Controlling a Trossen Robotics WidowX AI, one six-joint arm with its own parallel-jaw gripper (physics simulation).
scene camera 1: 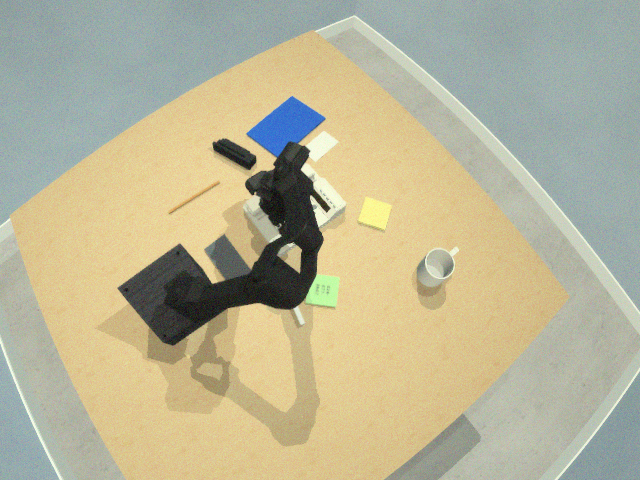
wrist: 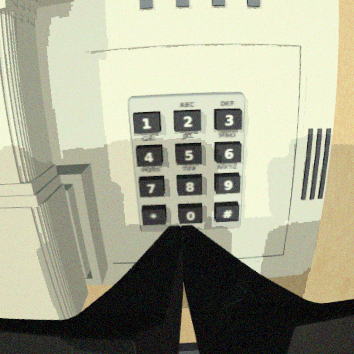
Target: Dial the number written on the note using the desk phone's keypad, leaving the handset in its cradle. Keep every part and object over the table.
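Places are measured from the arm's base along level axes (x ahead, y left, z up), in centimetres.
Pixels of known places: gripper, fingertip midpoint: [scene camera 1: 277, 219] [wrist: 180, 236]; arm's base, origin of the base link: [scene camera 1: 182, 288].
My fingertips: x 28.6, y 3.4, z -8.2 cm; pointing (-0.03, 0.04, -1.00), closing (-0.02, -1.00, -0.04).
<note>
Ahead of a thing's pixels: the offset from my fingertips to its top centre. "*": to the spot under its first point.
The white desk phone {dz -1.0, dx +6.2, dy +1.5 cm} [scene camera 1: 330, 198] [wrist: 260, 70] lies on the table, partly hidden under the arm in the scene view. Its keypad {* dz -2.6, dx +3.0, dy +0.2 cm} [wrist: 169, 138] faces up in the wrist view, with dark keys in rows from 1, 2, 3 down to *, 0, #. The handset [scene camera 1: 265, 224] [wrist: 30, 240] rests in its cradle at the left of the wrist view. My gripper [wrist: 180, 236] is shut and empty; its tips appear just below the 0 key {dz -2.2, dx -0.3, dy -0.5 cm} [wrist: 190, 214]. I cannot tell whether they touch the phone. The green note {dz -4.2, dx -1.4, dy -20.6 cm} [scene camera 1: 324, 291] carries small writing, unreadable here.
A yellow pad {dz -4.0, dx +22.8, dy -12.7 cm} [scene camera 1: 375, 213] lies right of the phone and a mug {dz +3.4, dx +25.5, dy -34.6 cm} [scene camera 1: 435, 267] farther right. A blue folder {dz -4.4, dx +21.1, dy +25.8 cm} [scene camera 1: 286, 124], white paper {dz -5.0, dx +24.6, dy +13.7 cm} [scene camera 1: 322, 145] and black stapler-like object {dz -1.5, dx +3.2, dy +26.7 cm} [scene camera 1: 234, 153] lie behind. A pencil {dz -4.5, dx -13.9, dy +22.3 cm} [scene camera 1: 194, 197] and a dark flat object {dz -4.4, dx -16.1, dy -0.1 cm} [scene camera 1: 226, 256] lie left.
</note>
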